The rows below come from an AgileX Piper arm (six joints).
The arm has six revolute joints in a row. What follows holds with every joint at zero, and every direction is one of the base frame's.
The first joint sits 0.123 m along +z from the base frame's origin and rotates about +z.
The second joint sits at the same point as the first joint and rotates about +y.
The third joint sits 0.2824 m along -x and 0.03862 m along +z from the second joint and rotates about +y.
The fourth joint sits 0.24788 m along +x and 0.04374 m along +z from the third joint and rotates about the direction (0.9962, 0, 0.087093).
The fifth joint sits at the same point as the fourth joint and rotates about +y.
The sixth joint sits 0.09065 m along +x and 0.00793 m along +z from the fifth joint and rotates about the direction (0.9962, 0, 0.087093).
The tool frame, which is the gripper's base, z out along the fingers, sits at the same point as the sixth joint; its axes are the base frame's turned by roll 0, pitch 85.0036 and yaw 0 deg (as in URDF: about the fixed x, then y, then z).
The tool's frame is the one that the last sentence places.
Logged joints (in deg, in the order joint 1, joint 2, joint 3, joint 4, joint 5, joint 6), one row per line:
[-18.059, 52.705, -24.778, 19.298, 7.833, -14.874]
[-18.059, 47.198, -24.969, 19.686, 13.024, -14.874]
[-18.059, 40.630, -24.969, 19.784, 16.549, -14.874]
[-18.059, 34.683, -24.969, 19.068, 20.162, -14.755]
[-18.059, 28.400, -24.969, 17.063, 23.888, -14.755]
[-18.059, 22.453, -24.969, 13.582, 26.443, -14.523]
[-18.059, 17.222, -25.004, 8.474, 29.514, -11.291]
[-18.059, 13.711, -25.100, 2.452, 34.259, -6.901]
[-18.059, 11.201, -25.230, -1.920, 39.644, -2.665]
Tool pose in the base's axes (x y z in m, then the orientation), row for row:
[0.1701, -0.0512, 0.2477, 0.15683, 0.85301, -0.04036, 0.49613]
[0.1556, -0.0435, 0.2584, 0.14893, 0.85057, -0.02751, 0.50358]
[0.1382, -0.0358, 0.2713, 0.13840, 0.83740, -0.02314, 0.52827]
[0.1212, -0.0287, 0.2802, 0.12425, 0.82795, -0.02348, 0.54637]
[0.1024, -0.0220, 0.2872, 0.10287, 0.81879, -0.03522, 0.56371]
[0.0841, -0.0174, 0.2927, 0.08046, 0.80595, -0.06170, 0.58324]
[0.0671, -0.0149, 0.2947, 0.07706, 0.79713, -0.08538, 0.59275]
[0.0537, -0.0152, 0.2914, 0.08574, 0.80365, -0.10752, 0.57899]
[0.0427, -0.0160, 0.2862, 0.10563, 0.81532, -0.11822, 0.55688]
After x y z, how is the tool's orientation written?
As a quaternion, x y z w.
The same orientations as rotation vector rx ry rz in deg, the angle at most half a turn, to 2 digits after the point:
[21.77, 118.40, -5.60]
[20.60, 117.67, -3.81]
[18.94, 114.62, -3.17]
[16.88, 112.46, -3.19]
[13.87, 110.41, -4.75]
[10.76, 107.79, -8.25]
[10.27, 106.20, -11.37]
[11.49, 107.68, -14.41]
[14.28, 110.25, -15.99]

